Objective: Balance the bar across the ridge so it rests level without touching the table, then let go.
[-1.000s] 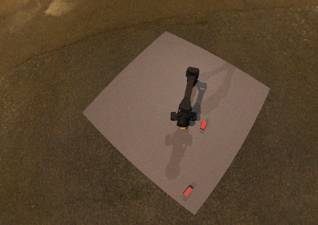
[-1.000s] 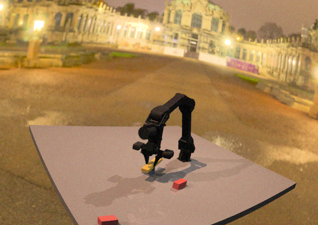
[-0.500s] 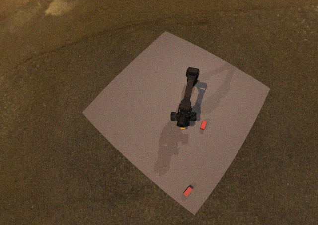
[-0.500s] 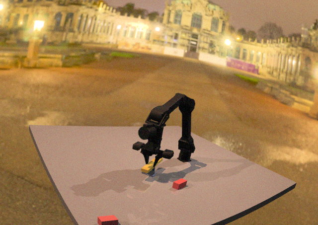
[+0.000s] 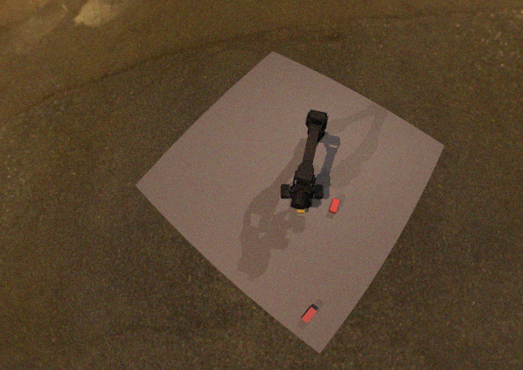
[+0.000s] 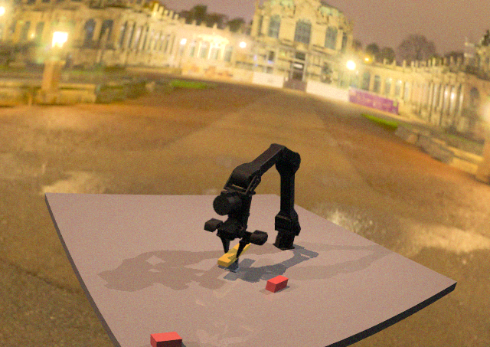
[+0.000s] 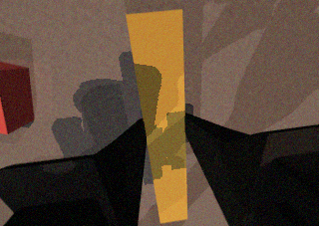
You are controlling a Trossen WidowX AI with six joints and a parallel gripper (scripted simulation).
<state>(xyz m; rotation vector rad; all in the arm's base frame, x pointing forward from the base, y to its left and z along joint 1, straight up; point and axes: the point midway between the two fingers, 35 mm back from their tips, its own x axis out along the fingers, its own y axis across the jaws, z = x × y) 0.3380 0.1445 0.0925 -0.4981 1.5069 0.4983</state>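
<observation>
Now: the long yellow bar 2 cm to the right of my gripper tip and 2 cm behind it.
</observation>
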